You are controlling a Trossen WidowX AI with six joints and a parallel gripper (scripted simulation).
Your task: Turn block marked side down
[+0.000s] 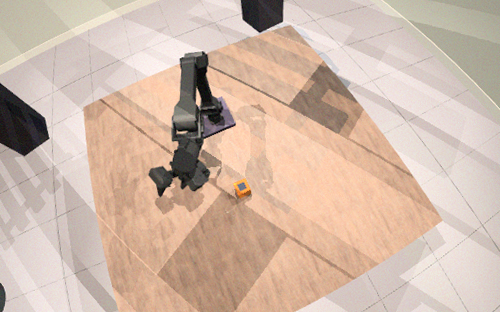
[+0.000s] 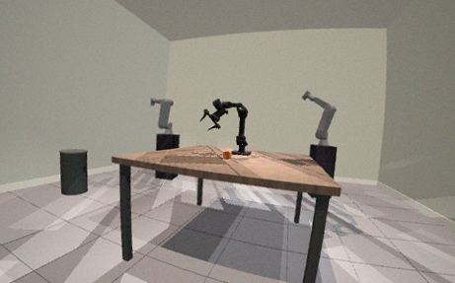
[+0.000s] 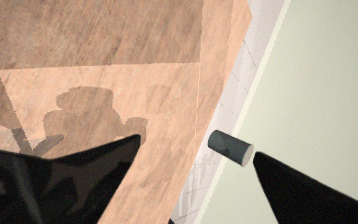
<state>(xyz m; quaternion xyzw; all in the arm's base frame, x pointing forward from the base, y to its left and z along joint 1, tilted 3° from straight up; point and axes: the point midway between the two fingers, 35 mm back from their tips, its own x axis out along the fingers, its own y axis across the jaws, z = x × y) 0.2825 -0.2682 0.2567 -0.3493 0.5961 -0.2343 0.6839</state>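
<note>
Right now my gripper tip is 50 mm short of the orange block, 210 mm to the right of it and 200 mm above it.
</note>
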